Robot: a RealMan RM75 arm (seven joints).
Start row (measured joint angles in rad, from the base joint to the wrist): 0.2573 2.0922 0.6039 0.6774 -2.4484 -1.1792 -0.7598
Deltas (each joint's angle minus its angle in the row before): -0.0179 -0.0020 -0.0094 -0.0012 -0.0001 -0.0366 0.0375; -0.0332 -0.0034 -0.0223 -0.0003 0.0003 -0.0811 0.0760; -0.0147 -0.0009 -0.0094 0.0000 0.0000 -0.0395 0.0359; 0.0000 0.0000 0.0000 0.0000 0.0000 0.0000 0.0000; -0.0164 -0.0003 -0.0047 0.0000 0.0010 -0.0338 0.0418; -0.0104 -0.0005 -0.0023 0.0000 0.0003 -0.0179 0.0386; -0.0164 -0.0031 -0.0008 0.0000 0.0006 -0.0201 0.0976; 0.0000 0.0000 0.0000 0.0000 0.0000 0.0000 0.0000
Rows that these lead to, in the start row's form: 0.2394 2.0902 0.5945 0.6762 -2.4485 -1.2158 -0.7223; 0.2062 2.0868 0.5722 0.6759 -2.4482 -1.2969 -0.6463; 0.1915 2.0859 0.5628 0.6759 -2.4482 -1.3364 -0.6104; 0.1915 2.0859 0.5628 0.6759 -2.4482 -1.3364 -0.6104; 0.1751 2.0856 0.5581 0.6759 -2.4472 -1.3702 -0.5686; 0.1647 2.0851 0.5558 0.6759 -2.4469 -1.3881 -0.5300; 0.1483 2.0820 0.5550 0.6759 -2.4463 -1.4082 -0.4324; 0.1483 2.0820 0.5550 0.6759 -2.4463 -1.4082 -0.4324
